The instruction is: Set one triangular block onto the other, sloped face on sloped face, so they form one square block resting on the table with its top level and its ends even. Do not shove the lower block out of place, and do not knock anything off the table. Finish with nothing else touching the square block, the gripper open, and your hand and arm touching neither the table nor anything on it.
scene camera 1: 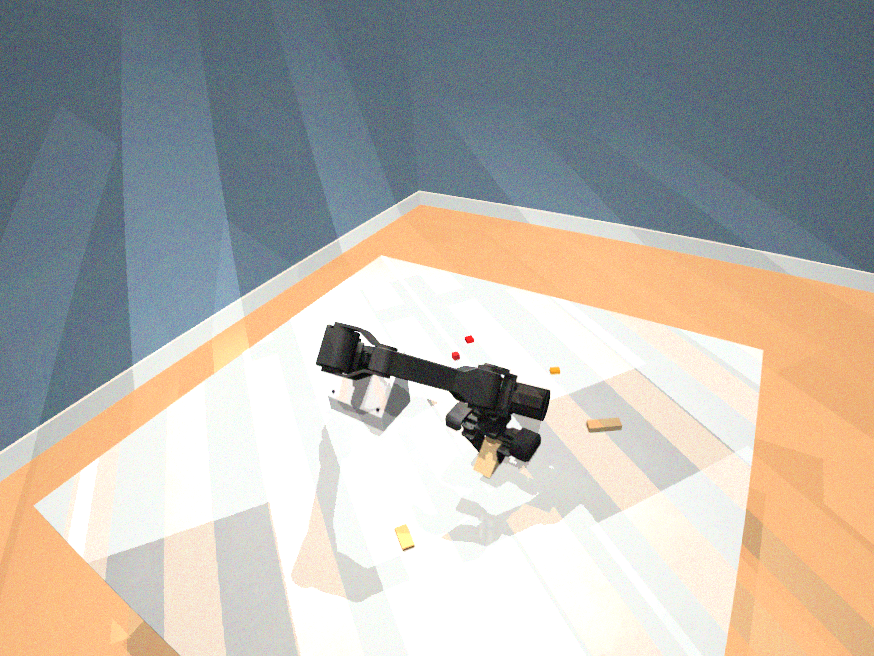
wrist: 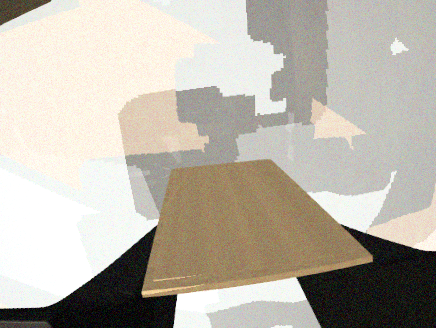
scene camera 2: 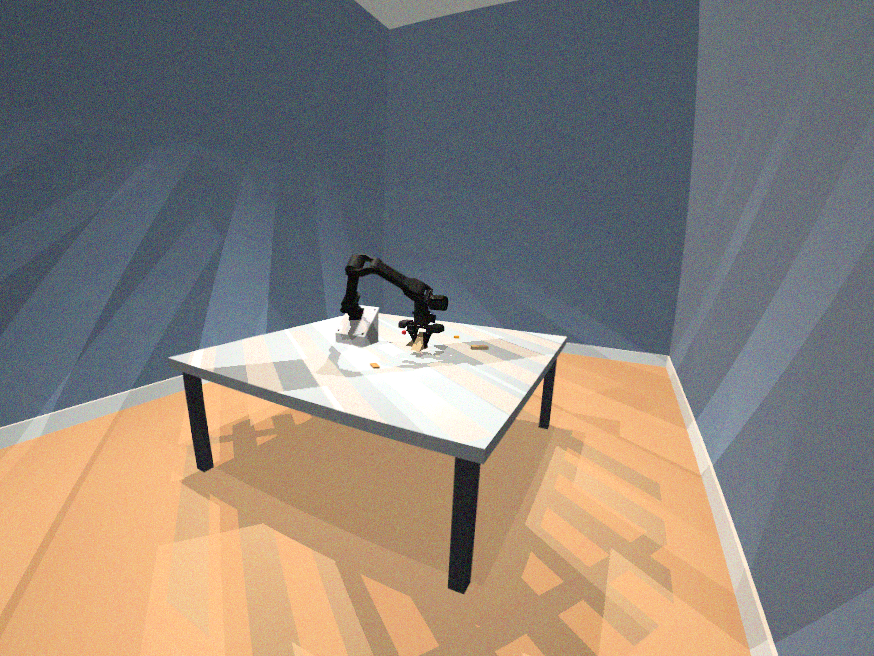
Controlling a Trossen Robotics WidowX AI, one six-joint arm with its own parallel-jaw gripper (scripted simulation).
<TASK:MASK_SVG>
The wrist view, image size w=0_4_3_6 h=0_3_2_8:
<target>my gripper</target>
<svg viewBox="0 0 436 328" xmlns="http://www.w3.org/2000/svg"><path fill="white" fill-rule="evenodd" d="M157 225L122 253L121 257L114 260L113 264L106 266L105 270L101 270L97 276L92 277L92 280L73 290L68 297L54 302L54 305L44 308L0 309L0 328L174 328L178 294L142 298L141 289L148 272L146 268L152 253ZM298 277L298 284L322 328L436 328L436 250L431 252L396 244L343 224L343 228L346 228L347 232L372 254L374 260L363 265Z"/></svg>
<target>tan wooden triangular block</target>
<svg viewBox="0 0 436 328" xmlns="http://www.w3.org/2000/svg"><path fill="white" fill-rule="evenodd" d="M374 257L364 249L363 245L359 244L359 241L355 240L354 236L347 232L346 228L339 225L339 222L334 217L328 215L327 211L324 211L304 189L300 188L294 179L287 176L274 161L242 161L242 163L171 169L160 220L158 220L156 233L154 233L152 253L150 253L148 268L146 268L148 272L146 272L144 285L142 285L141 289L142 298L173 296L173 294L209 292L209 290L235 288L235 286L288 280L288 278L298 278L306 276L306 274L331 272L331 270L347 268L347 266L367 264L367 262L374 260Z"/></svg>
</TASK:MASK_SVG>
